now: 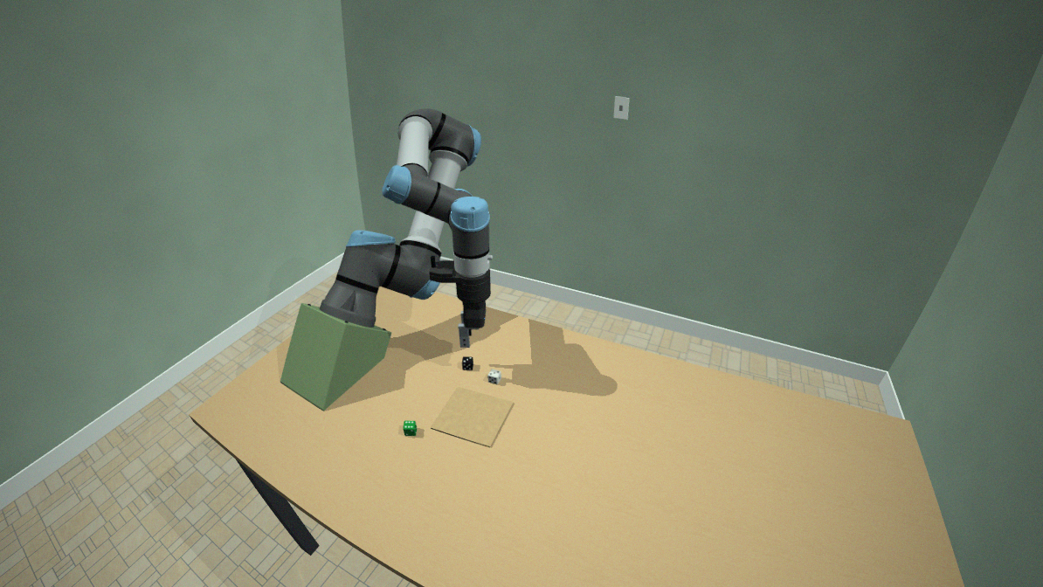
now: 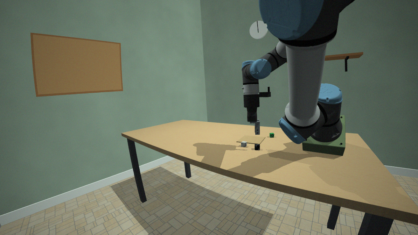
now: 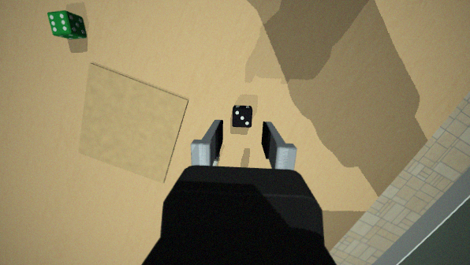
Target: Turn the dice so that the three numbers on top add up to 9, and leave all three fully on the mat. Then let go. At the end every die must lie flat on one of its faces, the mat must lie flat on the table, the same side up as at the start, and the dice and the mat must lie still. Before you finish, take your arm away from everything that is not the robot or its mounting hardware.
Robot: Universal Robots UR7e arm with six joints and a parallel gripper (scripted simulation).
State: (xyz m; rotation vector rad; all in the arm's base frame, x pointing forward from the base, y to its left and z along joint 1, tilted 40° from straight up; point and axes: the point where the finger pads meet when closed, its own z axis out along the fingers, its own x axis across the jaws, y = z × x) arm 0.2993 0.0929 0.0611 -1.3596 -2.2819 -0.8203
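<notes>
My hand is 9 cm above the black die. From my hand the other things lie so: white die: 8 cm ahead, 1 cm to the right, 9 cm below; then green die: 1 cm ahead, 24 cm to the right, 9 cm below; then tan mat: 10 cm ahead, 13 cm to the right, 10 cm below.
</notes>
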